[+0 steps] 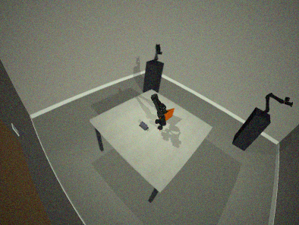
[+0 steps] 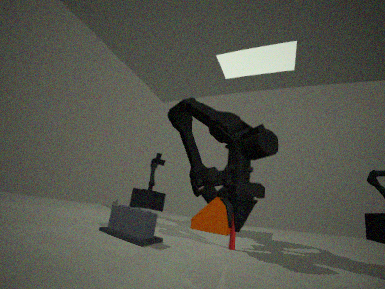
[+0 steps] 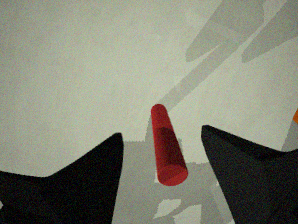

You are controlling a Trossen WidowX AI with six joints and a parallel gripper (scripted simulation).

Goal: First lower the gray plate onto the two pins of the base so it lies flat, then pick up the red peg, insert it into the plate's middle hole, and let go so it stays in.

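The gray plate lies 200 mm to the right of my gripper tip and 100 mm ahead of it. Also, from my gripper tip: red peg: right at my gripper tip; dark base: 200 mm to the right, 100 mm ahead, 30 mm below.
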